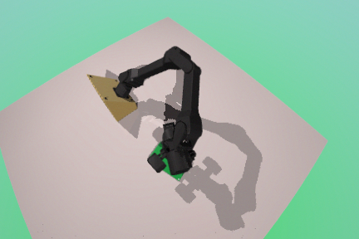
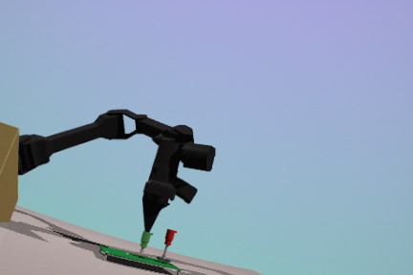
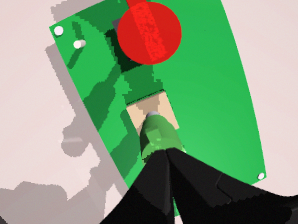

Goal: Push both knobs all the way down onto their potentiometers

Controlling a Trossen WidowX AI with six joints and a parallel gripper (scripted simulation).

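The green knob lies 10 mm below my gripper tip. From my gripper tip the other things lie so: red knob 50 mm ahead, 10 mm to the left.
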